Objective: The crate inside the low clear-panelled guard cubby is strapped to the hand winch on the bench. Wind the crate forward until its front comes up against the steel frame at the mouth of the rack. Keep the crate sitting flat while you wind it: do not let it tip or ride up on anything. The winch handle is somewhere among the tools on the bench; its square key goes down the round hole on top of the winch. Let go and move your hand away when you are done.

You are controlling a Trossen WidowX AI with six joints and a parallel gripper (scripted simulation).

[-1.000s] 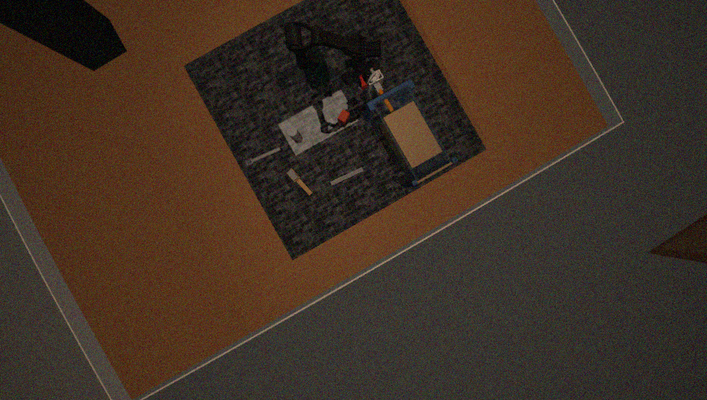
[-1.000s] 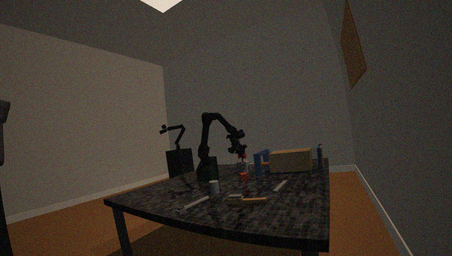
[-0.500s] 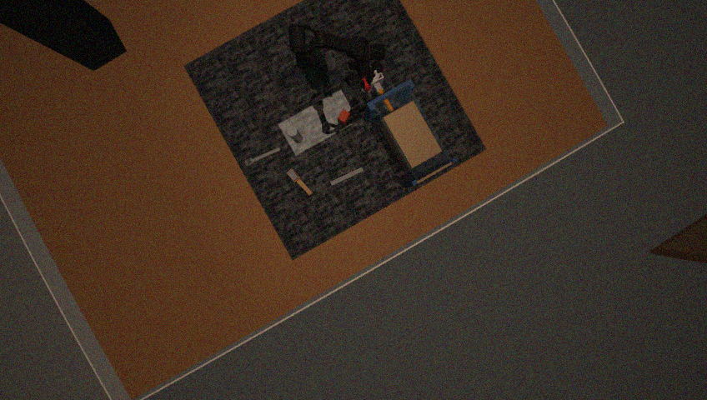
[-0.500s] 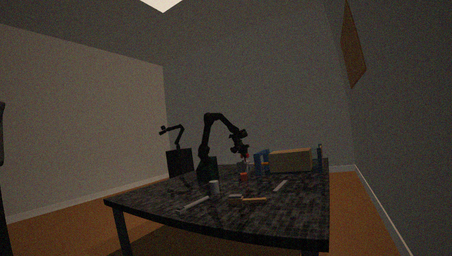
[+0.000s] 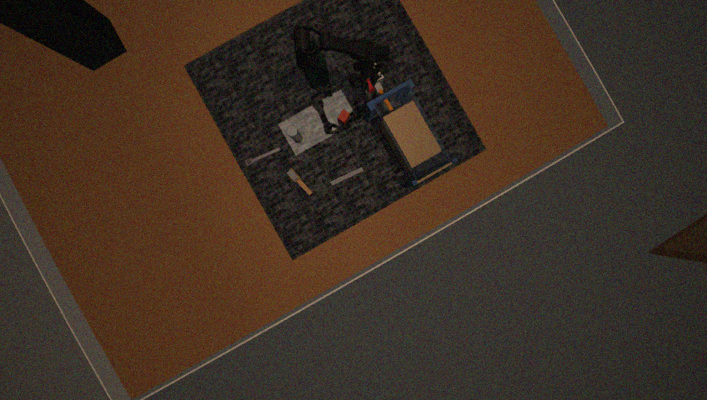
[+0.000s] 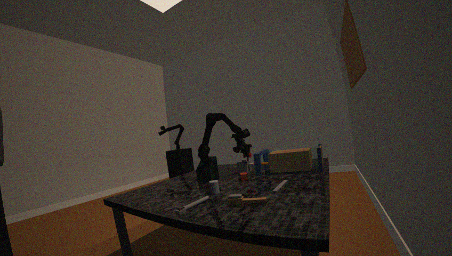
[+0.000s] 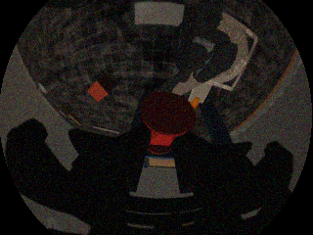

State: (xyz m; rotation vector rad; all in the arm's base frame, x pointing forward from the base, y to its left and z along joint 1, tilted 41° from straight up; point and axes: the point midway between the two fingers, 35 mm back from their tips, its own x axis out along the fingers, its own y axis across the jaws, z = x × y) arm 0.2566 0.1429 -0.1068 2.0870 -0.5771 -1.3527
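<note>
Right now the winch handle is 40 mm behind my gripper tip, 30 mm to the left of it and 30 mm below it. From my gripper tip the other things lie so: red grip: 20 mm behind; blue steel frame: 70 mm ahead, 70 mm to the left, 30 mm below; winch: 100 mm behind, 60 mm to the left, 100 mm below.
</note>
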